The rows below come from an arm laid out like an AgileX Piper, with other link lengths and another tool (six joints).
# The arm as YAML. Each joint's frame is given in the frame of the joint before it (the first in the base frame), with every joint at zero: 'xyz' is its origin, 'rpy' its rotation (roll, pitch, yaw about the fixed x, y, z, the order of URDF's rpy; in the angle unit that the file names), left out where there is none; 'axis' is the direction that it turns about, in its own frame. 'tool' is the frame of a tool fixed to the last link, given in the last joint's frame.
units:
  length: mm
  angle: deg
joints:
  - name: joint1
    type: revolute
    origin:
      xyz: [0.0, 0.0, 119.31]
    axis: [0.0, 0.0, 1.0]
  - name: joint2
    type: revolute
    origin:
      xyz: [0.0, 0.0, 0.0]
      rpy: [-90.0, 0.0, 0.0]
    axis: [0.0, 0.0, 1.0]
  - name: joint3
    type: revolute
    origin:
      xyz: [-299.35, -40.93, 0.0]
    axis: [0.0, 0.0, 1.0]
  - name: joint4
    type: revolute
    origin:
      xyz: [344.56, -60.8, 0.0]
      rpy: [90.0, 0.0, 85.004]
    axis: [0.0, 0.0, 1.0]
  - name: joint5
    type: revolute
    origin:
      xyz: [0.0, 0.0, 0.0]
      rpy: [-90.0, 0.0, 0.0]
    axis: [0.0, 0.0, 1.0]
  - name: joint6
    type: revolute
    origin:
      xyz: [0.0, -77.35, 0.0]
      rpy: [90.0, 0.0, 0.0]
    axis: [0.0, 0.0, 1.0]
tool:
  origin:
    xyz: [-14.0, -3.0, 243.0]
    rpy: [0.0, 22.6, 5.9]
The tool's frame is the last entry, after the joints.
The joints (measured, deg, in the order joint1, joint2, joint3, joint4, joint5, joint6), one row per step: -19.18 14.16 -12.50 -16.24 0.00 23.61; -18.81 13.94 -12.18 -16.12 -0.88 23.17; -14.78 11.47 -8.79 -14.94 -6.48 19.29; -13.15 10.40 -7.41 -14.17 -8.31 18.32; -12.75 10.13 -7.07 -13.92 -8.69 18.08; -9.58 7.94 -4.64 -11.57 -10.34 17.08; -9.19 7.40 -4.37 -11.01 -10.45 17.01; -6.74 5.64 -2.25 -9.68 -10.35 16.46; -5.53 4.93 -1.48 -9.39 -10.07 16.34; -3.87 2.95 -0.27 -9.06 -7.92 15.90; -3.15 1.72 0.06 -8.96 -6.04 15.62; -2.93 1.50 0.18 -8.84 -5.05 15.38; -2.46 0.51 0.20 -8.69 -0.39 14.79
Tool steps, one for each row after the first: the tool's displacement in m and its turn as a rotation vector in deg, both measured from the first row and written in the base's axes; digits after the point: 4 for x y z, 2 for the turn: 0.0006 0.0040 0.0025 -0.56 -0.60 0.59; 0.0034 0.0400 0.0098 -4.50 -4.15 5.75; 0.0030 0.0532 0.0107 -5.06 -5.60 7.68; 0.0029 0.0562 0.0106 -5.11 -5.92 8.12; 0.0014 0.0769 0.0059 -4.00 -7.79 11.41; 0.0002 0.0791 0.0069 -3.60 -8.30 11.78; 0.0005 0.0932 -0.0065 -2.55 -8.14 14.08; 0.0008 0.1003 -0.0123 -2.23 -7.88 15.21; 0.0005 0.1087 -0.0252 -1.94 -6.57 16.47; -0.0001 0.1117 -0.0314 -1.89 -5.61 16.88; 0.0006 0.1122 -0.0367 -1.82 -4.73 16.93; 0.0020 0.1112 -0.0561 -1.50 -1.08 16.69
